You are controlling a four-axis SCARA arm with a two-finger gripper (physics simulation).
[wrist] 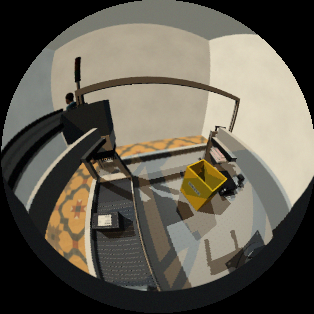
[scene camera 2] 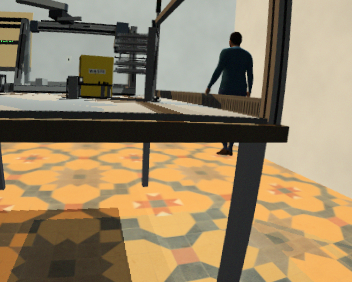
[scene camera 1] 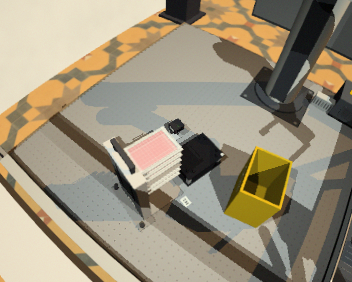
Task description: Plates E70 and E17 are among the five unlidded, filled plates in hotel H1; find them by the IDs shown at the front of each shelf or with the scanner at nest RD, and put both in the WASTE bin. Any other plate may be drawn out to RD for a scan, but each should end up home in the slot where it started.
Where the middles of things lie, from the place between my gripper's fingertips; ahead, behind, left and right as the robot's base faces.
The black nest RD [scene camera 1: 198, 154] lies 48 cm to the right of my hand, 38 cm below it and 7 cm ahead of it. From my hand the other things lie so: hotel H1 [scene camera 1: 140, 194]: 55 cm to the right, 31 cm ahead, 30 cm below.
